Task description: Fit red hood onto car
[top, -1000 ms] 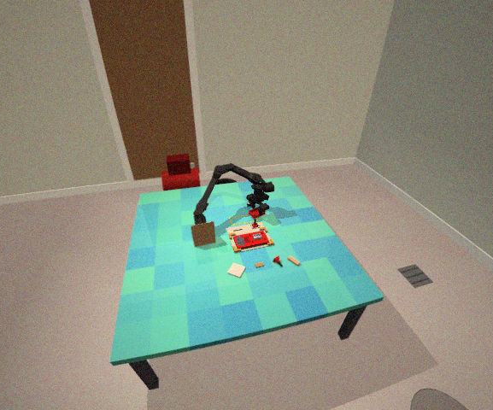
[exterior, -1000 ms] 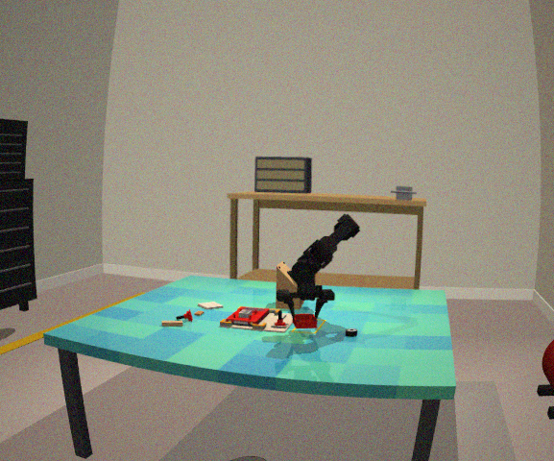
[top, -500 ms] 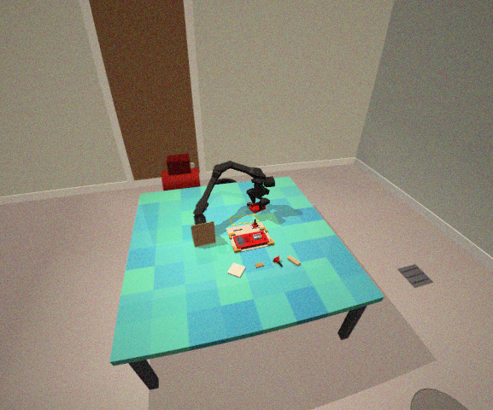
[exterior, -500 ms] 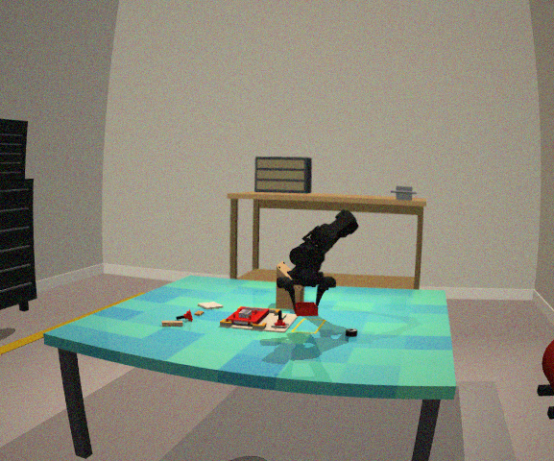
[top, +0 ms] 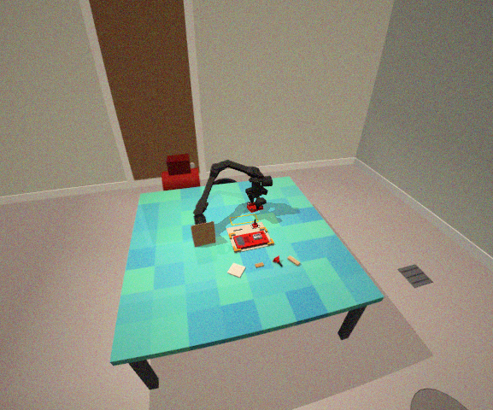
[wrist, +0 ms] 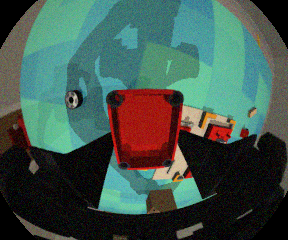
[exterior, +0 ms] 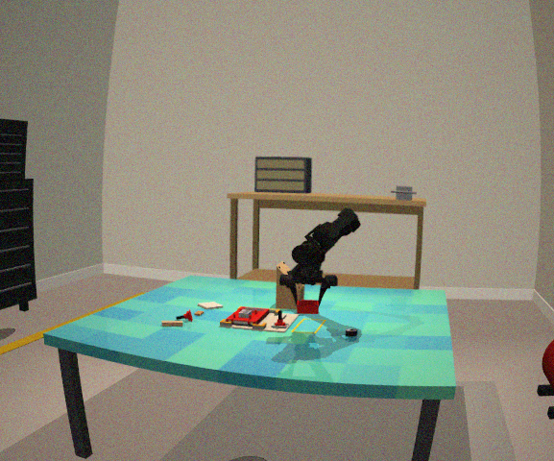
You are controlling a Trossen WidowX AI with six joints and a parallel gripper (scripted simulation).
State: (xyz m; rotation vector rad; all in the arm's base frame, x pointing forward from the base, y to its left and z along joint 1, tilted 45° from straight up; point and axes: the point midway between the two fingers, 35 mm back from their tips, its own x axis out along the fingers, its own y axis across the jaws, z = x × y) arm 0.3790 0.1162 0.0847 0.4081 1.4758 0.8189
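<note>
Right now the black wheel is 150 mm to the left of my gripper tip and 80 mm below it. Round my gripper tip: white tile (440 mm to the right, 220 mm behind, 90 mm below); then grey engine block (230 mm to the right, 70 mm below, 50 mm behind); then red hood (10 mm below).
</note>
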